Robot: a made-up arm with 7 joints. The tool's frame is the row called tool.
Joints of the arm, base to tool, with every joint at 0 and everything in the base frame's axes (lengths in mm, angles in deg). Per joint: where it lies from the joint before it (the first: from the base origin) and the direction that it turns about. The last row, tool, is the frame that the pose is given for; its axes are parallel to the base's.
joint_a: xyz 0 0 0 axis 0 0.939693 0.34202
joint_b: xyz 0 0 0 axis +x
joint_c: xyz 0 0 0 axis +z
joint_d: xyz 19.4 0 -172.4 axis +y
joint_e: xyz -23.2 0 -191.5 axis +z
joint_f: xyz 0 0 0 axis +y
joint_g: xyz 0 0 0 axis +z
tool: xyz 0 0 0
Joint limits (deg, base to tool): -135..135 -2.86..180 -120..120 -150..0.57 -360..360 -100..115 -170..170
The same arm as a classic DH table. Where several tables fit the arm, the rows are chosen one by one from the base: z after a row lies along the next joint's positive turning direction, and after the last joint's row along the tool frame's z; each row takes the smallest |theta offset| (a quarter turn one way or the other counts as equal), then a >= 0, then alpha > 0; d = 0 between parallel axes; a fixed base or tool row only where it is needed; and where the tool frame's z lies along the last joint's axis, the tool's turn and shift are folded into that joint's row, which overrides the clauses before.
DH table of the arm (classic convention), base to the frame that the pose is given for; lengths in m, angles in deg. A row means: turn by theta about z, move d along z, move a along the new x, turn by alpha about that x. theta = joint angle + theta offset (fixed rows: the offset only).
base (fixed): theta offset 0.00; d 0.0000; a 0.0000; alpha -70.00
joint_a: theta offset 90.00; d 0.0000; a 0.0000; alpha 90.00
joint_b: theta offset 70.00; d 0.0000; a 0.0000; alpha -90.00
joint_c: theta offset -90.00; d -0.1724; a 0.0194; alpha -90.00
joint_d: theta offset 0.00; d 0.0000; a -0.0232; alpha 90.00
joint_e: theta offset 0.00; d -0.1915; a 0.0000; alpha -90.00
joint_f: theta offset 0.00; d 0.0000; a 0.0000; alpha 90.00
joint_g: theta offset 0.00; d 0.0000; a 0.0000; alpha 0.00
Joint limits (deg, base to tool): -135.00..135.00 -2.86..180.00 -120.00..120.00 -150.00..0.57 -360.00..360.00 -100.00..115.00 -170.00..170.00

